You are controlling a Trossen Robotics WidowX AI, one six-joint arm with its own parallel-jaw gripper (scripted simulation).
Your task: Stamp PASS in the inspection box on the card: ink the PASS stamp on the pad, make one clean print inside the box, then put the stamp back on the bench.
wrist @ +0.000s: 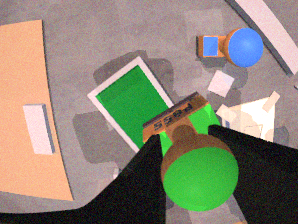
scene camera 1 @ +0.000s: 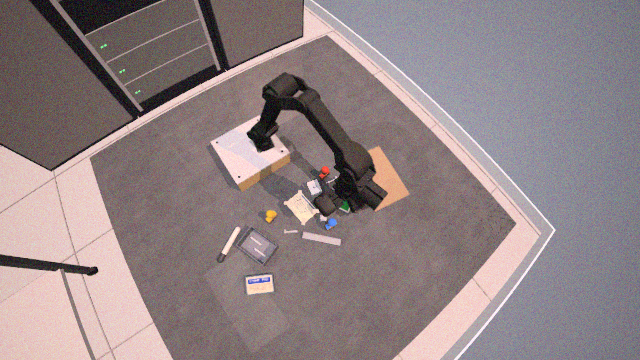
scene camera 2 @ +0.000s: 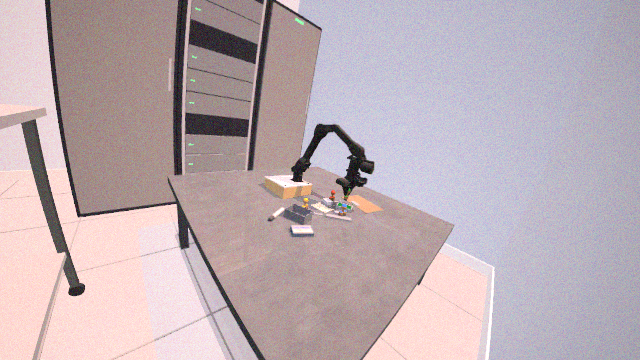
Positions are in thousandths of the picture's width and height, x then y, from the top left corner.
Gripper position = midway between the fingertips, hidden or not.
I see my gripper (scene camera 1: 530, 557), a tray (scene camera 1: 398, 676), a blue stamp (wrist: 814, 212), a brown board (scene camera 1: 604, 493) and a green ink pad (wrist: 445, 431).
My gripper is seen too in the wrist view (wrist: 619, 614). The wrist view does not show the tray: it is out of frame.
